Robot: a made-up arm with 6 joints.
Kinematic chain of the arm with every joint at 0, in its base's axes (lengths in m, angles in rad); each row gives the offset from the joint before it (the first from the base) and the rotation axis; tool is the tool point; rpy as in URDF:
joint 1: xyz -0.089 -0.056 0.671 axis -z
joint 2: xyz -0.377 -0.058 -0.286 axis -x
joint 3: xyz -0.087 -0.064 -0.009 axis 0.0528 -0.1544 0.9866
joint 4: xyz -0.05 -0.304 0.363 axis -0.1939 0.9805 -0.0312
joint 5: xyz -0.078 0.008 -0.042 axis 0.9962 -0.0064 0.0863
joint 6: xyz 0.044 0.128 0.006 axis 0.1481 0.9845 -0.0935
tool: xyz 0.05 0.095 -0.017 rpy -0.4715 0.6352 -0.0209
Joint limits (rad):
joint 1: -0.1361..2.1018
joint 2: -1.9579..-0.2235
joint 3: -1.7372..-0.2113
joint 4: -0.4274..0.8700
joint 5: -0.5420..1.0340
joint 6: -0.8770..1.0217
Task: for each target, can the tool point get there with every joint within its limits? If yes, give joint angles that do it. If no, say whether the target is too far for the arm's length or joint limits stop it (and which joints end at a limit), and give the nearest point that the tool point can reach.
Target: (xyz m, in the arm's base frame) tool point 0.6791 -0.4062 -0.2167
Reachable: no: joint limits stop it (at a limit: joint 1, joint 2, joint 3, joint 5, joint 6) | nearest point 0.0132 0.4398 0.1517 | short by 1.138 m
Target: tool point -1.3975 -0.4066 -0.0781
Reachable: no: too far | nearest point -0.8931 -0.2715 0.1129 | short by 0.556 m
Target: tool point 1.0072 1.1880 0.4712
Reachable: no: too far | nearest point 0.1472 0.5920 0.6115 | short by 1.056 m
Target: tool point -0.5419 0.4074 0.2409
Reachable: yes | joints 1.5091 -1.6260 -0.6085 0.6136 0.4828 -0.0098
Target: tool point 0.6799 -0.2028 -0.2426
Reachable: no: joint limits stop it (at a limit: joint 1, joint 2, joint 3, joint 5, joint 6) | nearest point 0.0306 0.4535 0.1548 | short by 1.005 m
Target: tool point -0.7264 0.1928 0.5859
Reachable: yes | joints 1.0624 -0.8313 -0.5222 -0.1065 0.5585 0.6970
